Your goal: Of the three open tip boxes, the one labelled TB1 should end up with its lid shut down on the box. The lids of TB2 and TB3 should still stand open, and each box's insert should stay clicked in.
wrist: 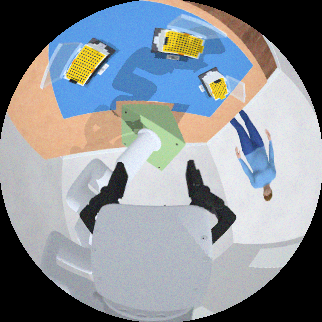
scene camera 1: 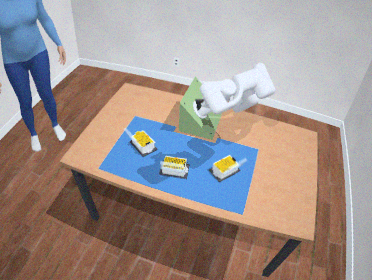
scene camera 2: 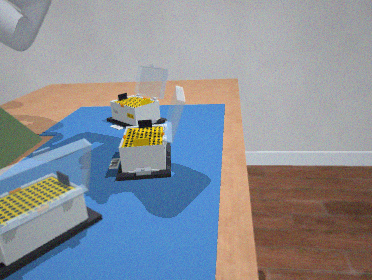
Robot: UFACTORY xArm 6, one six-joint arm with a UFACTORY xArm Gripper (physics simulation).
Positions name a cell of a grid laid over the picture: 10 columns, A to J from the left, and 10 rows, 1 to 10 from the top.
Labels:
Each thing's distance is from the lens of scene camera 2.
clear lid (scene camera 2: E4): 0.59 m
clear lid (scene camera 2: E3): 0.98 m

